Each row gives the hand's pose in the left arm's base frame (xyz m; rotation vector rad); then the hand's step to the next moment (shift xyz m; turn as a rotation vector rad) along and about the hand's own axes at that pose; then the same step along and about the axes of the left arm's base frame.
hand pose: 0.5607 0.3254 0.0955 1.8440 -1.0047 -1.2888
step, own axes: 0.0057 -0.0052 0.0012 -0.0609 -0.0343 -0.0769
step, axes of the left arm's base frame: 0.0012 -0.0026 -0.0073 0.0673 0.0765 0.0202
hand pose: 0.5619 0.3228 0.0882 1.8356 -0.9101 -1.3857
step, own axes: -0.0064 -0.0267 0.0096 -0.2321 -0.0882 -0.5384
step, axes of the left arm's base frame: -0.0068 0.0190 -0.0210 0.4887 0.2910 0.1673
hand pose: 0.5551 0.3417 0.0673 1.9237 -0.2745 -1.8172
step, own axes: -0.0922 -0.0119 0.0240 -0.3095 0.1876 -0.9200
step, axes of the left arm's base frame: -0.0348 0.0476 0.0758 0.9031 0.1644 0.3672
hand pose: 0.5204 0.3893 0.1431 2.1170 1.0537 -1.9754
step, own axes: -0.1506 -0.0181 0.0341 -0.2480 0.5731 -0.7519
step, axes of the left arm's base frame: -0.0302 -0.0674 0.1368 0.9511 -0.1844 0.1291
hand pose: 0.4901 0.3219 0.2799 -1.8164 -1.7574 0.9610
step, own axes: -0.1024 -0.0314 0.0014 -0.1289 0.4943 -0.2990
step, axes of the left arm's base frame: -0.0177 -0.0977 0.0402 0.5611 -0.1300 -0.1363
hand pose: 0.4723 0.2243 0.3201 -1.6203 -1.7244 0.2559
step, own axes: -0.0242 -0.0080 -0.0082 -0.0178 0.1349 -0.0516
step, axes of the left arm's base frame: -0.0029 -0.0266 0.0016 0.1357 -0.0093 -0.0518
